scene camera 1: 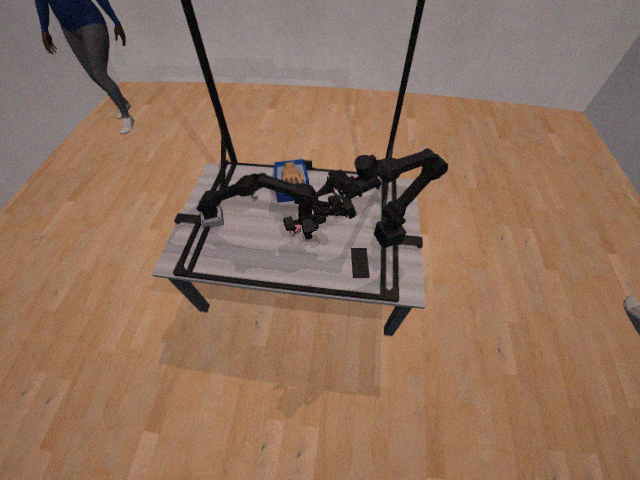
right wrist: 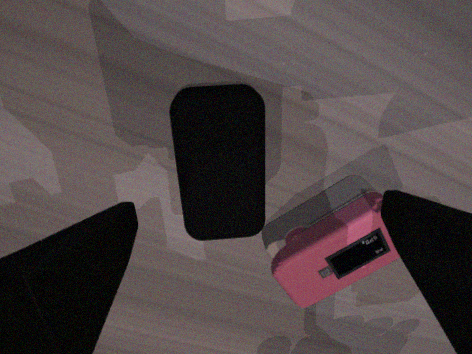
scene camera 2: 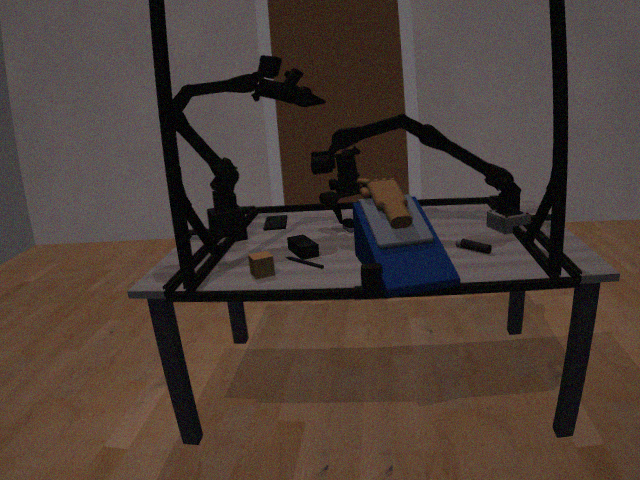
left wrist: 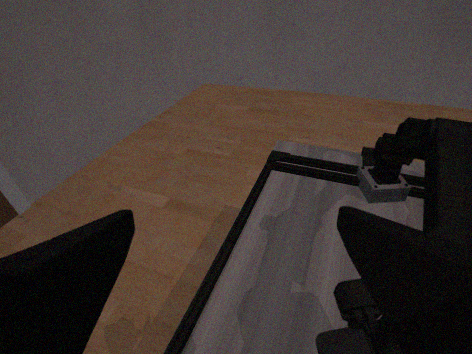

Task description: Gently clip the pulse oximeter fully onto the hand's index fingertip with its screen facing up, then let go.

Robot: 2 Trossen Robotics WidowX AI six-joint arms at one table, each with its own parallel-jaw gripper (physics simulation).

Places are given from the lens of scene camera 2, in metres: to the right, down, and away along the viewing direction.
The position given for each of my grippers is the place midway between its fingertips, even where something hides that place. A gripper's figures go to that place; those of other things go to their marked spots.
my left gripper (scene camera 2: 320,101): 0.00, -0.45, 1.60
my right gripper (scene camera 2: 355,220): 0.11, -0.06, 1.56
blue stand (scene camera 2: 411,269): 0.20, 0.07, 1.11
